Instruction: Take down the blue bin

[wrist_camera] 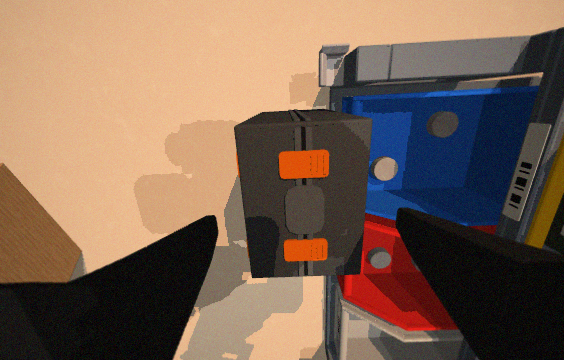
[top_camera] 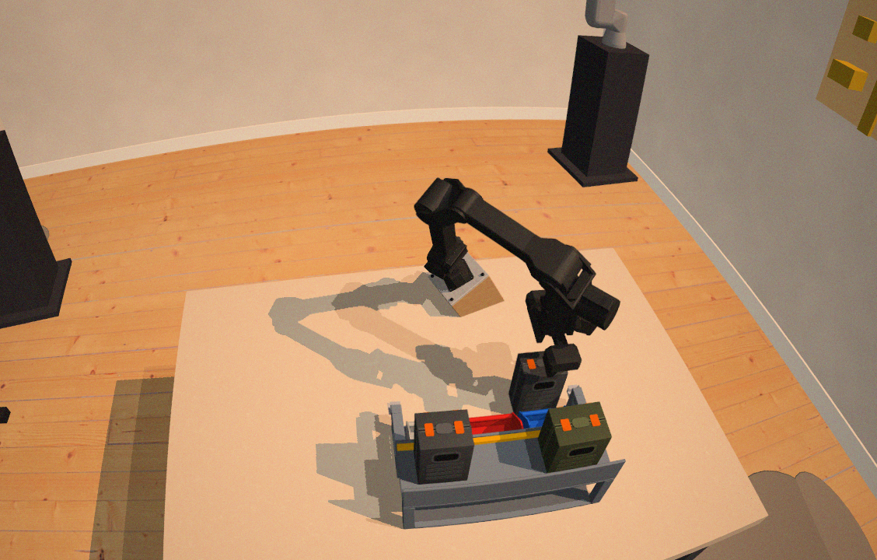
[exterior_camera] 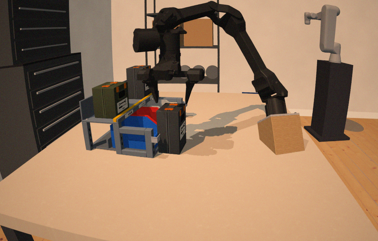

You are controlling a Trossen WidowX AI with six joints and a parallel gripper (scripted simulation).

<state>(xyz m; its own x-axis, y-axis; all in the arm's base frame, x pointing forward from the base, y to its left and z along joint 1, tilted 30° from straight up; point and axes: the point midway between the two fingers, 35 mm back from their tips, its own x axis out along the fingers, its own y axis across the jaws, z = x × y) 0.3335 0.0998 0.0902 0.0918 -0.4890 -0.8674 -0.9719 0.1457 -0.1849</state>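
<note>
The blue open bin lies 13 cm below my hand, 11 cm ahead of it and 2 cm to the right of it. From my hand the other things lie so: red bin: 13 cm to the right, 13 cm below, 9 cm ahead; yellow rail: 14 cm to the right, 12 cm ahead, 7 cm below; green case: 19 cm ahead, 4 cm to the right, 3 cm below.
</note>
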